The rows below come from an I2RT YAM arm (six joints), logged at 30 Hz.
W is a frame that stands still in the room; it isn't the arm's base.
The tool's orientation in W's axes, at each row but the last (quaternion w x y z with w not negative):
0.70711, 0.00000, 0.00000, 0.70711
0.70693, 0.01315, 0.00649, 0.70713
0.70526, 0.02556, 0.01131, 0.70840
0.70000, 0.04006, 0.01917, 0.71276
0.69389, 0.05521, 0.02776, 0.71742
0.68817, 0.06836, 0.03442, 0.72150
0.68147, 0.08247, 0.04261, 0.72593
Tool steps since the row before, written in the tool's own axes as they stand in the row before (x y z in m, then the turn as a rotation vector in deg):
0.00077, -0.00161, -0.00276, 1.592, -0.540, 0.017
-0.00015, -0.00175, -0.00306, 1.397, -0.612, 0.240
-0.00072, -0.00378, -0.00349, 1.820, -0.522, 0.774
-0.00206, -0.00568, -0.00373, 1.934, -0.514, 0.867
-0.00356, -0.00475, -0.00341, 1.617, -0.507, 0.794
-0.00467, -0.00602, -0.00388, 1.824, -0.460, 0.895
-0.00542, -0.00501, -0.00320, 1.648, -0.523, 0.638
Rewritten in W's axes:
0.00161, 0.00077, -0.00276, 0.540, 1.592, 0.017
0.00166, -0.00012, -0.00311, 0.618, 1.395, 0.236
0.00360, -0.00063, -0.00370, 0.555, 1.807, 0.782
0.00538, -0.00184, -0.00425, 0.552, 1.918, 0.879
0.00442, -0.00326, -0.00408, 0.547, 1.604, 0.795
0.00559, -0.00418, -0.00494, 0.506, 1.803, 0.912
0.00466, -0.00490, -0.00435, 0.532, 1.645, 0.637

